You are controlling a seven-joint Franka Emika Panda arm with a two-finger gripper.
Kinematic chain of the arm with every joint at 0, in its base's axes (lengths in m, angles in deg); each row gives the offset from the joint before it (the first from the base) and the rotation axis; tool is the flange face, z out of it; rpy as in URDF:
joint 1: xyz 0 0 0.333 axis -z
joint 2: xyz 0 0 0 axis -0.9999 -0.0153 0
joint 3: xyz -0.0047 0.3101 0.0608 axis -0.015 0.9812 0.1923
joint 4: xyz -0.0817 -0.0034 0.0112 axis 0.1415 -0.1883 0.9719
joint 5: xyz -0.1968 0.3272 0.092 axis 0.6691 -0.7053 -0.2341
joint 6: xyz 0 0 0 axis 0.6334 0.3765 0.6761
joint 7: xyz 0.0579 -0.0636 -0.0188 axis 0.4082 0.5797 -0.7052
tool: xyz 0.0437 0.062 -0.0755 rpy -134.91 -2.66 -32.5
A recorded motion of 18 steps. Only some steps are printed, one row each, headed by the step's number.
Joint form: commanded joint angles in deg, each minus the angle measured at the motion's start. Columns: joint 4, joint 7, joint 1, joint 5, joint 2, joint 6, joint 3.
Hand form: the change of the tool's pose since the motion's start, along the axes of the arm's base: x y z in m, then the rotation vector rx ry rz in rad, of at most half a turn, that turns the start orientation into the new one. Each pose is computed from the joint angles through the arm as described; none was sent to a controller.
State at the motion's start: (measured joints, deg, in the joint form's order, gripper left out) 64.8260 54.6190 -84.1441 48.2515 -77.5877 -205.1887 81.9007
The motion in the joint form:
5: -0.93 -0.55 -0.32 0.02 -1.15 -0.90 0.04
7: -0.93 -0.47 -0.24 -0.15 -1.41 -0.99 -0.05
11: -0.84 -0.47 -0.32 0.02 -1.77 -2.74 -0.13
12: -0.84 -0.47 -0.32 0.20 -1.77 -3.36 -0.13
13: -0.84 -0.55 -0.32 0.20 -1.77 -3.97 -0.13
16: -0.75 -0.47 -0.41 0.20 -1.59 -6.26 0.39
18: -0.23 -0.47 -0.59 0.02 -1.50 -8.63 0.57
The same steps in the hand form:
5: 0.0076 0.0030 -0.0018 -0.0033 -0.0115 0.0160
7: 0.0085 0.0014 -0.0043 0.0000 -0.0089 0.0108
11: 0.0122 0.0009 -0.0054 -0.0048 -0.0312 0.0120
12: 0.0131 0.0007 -0.0042 -0.0087 -0.0417 0.0131
13: 0.0140 0.0007 -0.0030 -0.0100 -0.0523 0.0146
16: 0.0168 0.0068 0.0026 -0.0127 -0.0938 0.0244
18: 0.0189 0.0106 0.0038 -0.0121 -0.1278 0.0302

